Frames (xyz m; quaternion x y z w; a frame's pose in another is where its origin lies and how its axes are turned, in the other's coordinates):
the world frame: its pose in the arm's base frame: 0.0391 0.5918 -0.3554 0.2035 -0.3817 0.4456 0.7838
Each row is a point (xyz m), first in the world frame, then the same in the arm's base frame.
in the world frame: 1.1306 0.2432 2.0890
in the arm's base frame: -0.6875 -0.0446 1.8283
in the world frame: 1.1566 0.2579 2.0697
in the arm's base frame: -0.6839 -0.0101 1.8361
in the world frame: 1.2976 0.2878 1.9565
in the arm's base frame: -0.6183 0.1566 1.8746
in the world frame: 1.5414 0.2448 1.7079
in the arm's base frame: -0.4020 0.4305 1.9100
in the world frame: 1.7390 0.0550 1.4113
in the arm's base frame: -0.0547 0.6347 1.8825
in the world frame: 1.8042 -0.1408 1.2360
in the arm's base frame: 0.2059 0.6838 1.8278
